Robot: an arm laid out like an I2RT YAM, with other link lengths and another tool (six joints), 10 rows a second.
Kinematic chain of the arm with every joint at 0, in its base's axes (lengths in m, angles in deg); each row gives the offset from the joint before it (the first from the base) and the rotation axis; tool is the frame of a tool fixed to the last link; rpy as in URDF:
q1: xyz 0 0 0.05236 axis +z
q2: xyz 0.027 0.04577 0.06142 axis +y
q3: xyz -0.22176 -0.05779 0 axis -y
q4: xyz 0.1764 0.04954 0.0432 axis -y
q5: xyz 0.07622 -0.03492 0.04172 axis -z
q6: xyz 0.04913 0 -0.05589 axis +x
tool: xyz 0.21 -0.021 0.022 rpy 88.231 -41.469 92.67
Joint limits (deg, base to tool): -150..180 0..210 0..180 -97..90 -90..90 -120..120
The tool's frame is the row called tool.
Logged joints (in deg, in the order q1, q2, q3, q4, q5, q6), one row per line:
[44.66, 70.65, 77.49, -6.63, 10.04, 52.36]
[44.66, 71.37, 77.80, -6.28, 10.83, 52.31]
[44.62, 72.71, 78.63, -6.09, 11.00, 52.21]
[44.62, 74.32, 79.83, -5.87, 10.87, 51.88]
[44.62, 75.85, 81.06, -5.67, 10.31, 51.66]
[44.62, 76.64, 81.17, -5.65, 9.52, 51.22]
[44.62, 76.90, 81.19, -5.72, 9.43, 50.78]
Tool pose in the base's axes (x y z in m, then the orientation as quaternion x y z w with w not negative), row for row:
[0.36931, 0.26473, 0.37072, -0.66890, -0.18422, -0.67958, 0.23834]
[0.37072, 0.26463, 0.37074, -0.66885, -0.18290, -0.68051, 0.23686]
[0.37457, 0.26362, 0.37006, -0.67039, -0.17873, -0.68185, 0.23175]
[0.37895, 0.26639, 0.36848, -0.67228, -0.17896, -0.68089, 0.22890]
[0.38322, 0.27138, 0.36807, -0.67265, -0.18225, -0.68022, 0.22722]
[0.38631, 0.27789, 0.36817, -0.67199, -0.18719, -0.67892, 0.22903]
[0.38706, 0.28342, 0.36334, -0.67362, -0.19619, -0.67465, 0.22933]
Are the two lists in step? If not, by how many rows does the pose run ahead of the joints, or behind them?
The pose runs 1 row behind the joints: the pose in row i belongs to the joints in row i - 1.
